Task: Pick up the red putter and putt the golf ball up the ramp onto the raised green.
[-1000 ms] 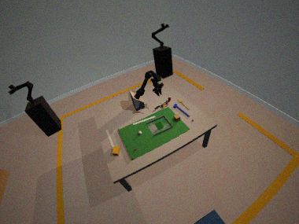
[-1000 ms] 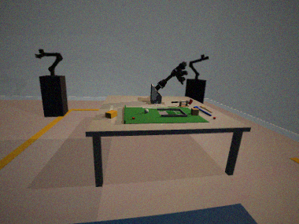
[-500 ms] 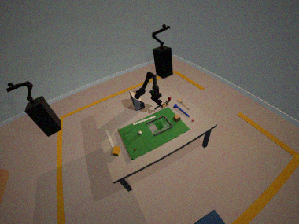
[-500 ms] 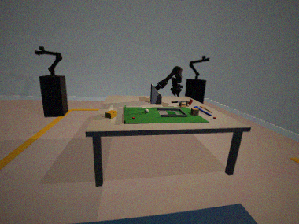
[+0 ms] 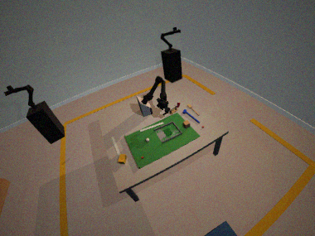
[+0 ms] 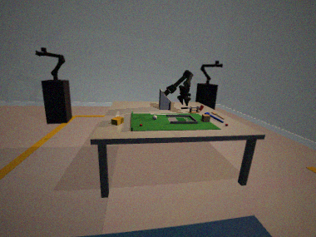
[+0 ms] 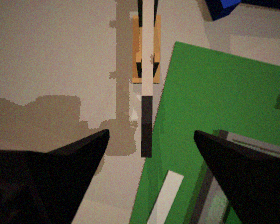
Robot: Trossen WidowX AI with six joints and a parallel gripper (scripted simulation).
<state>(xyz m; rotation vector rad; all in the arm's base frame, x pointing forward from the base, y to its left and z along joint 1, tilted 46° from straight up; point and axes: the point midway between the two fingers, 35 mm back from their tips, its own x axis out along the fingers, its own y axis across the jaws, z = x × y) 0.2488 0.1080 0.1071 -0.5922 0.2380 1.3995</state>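
Now: the red putter 11 cm to the left of my gripper tip, 4 cm below it and 2 cm behind it. Round my gripper tip: green mat (24 cm to the right, 23 cm ahead, 9 cm below); blue putter (23 cm to the left, 20 cm ahead, 8 cm below); brown cube (29 cm ahead, 9 cm to the left, 6 cm below).
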